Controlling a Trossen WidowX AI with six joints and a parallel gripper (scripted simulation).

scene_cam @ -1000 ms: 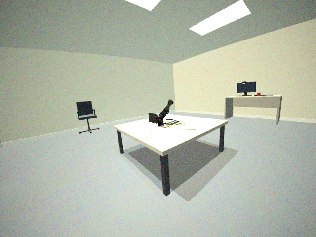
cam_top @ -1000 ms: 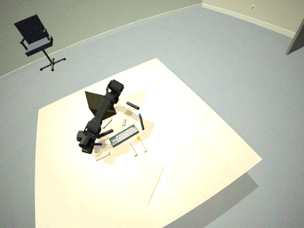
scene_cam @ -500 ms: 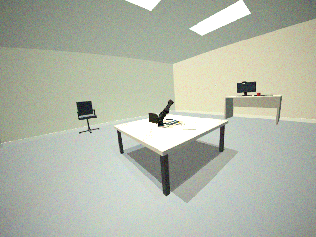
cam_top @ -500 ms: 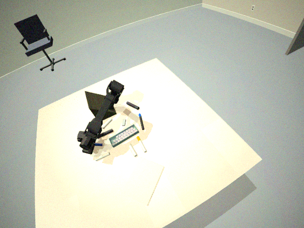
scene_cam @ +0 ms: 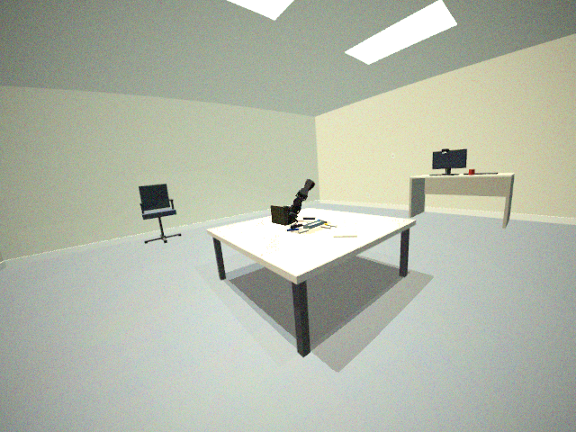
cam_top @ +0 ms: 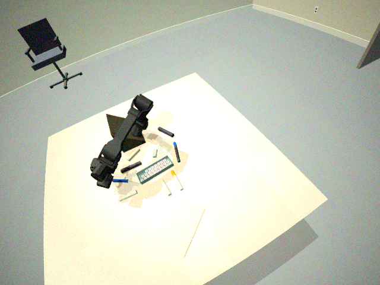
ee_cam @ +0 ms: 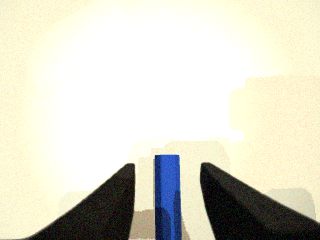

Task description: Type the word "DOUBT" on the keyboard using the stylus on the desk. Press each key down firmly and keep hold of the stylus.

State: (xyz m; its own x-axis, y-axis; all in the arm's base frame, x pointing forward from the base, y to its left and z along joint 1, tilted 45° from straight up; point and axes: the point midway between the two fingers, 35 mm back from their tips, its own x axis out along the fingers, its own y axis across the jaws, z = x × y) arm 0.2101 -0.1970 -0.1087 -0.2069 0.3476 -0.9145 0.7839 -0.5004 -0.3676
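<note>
Now: gripper tip 60 mm to the right of the blue stylus, 60 mm above it and 40 mm short of it. Also, from my gripper tip: cream pad 390 mm ahead, 190 mm to the left, 60 mm below; then yellow-capped marker 290 mm to the left, 190 mm ahead, 60 mm below; then grey stylus tip 80 mm to the left, 60 mm below, 60 mm ahead.
</note>
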